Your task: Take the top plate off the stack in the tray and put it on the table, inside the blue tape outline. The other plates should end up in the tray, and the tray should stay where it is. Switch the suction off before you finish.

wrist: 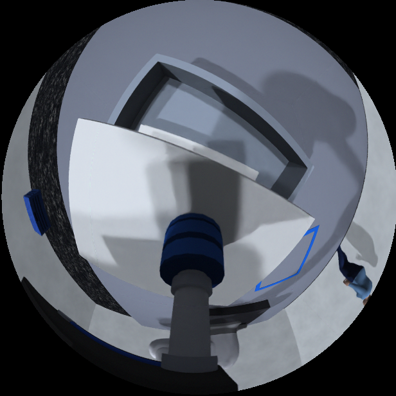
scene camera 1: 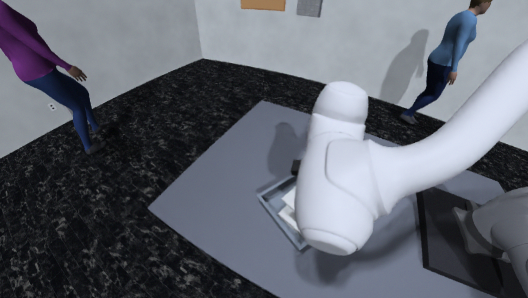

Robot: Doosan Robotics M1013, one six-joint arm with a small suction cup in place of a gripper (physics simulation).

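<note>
The top plate, a white plate, hangs on my suction cup, lifted above the tray and covering its near part in the wrist view. The cup is against the plate's upper face; the arm hides it in scene camera 1. Below it, the edge of another white plate shows inside the grey-blue tray. How many plates lie there is hidden. The blue tape outline lies on the table at the lower right of the wrist view, partly covered by the held plate; it does not show in scene camera 1.
A small black block shows beside the arm at the tray's far side. The robot base stands on a dark plate at the right of the grey table. Two people, one in purple and one in blue, are beyond the table.
</note>
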